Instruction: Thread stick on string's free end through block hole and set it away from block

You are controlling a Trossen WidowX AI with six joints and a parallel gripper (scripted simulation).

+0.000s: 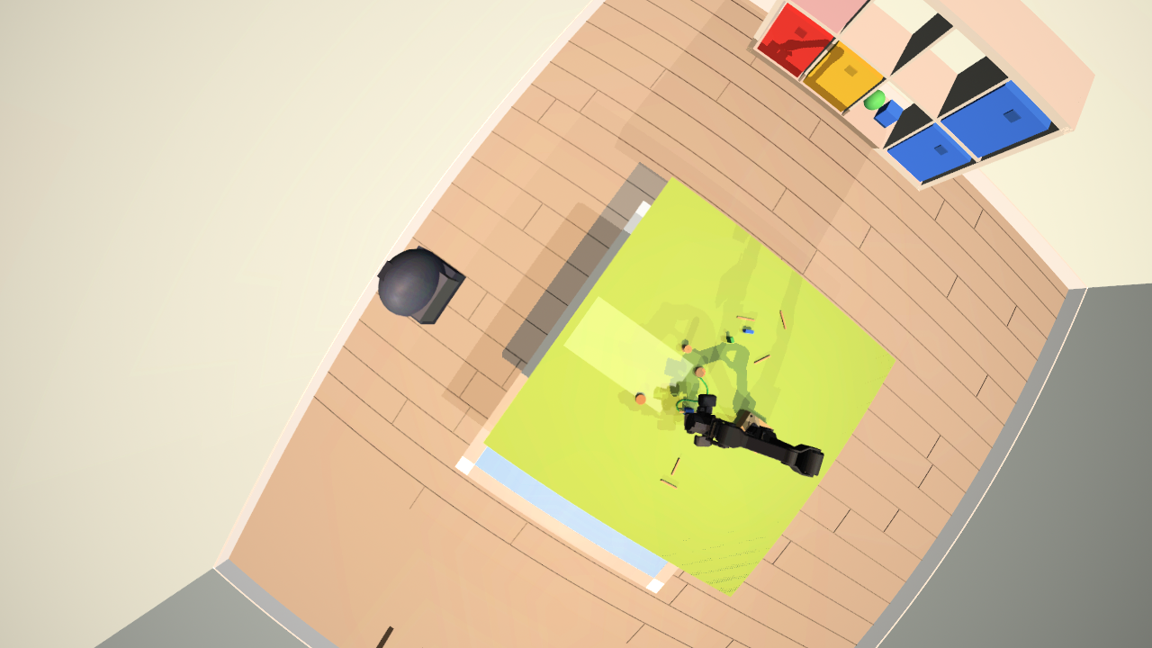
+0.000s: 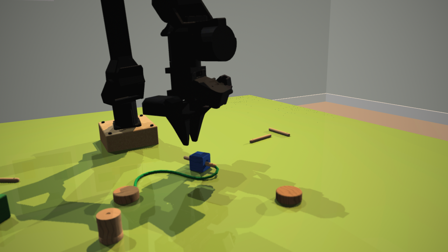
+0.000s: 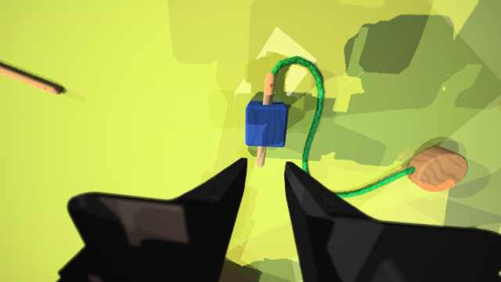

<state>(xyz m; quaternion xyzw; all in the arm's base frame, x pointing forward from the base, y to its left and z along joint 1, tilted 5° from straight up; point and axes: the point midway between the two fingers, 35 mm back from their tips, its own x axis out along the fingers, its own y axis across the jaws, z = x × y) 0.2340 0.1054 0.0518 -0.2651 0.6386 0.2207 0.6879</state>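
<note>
The blue block is 3 cm below my gripper tip, 1 cm to the left of it and 1 cm ahead of it. Round my gripper tip: green block: 30 cm to the right, 9 cm ahead, 3 cm below; then wooden cylinder: 20 cm ahead, 16 cm to the right, 3 cm below.
</note>
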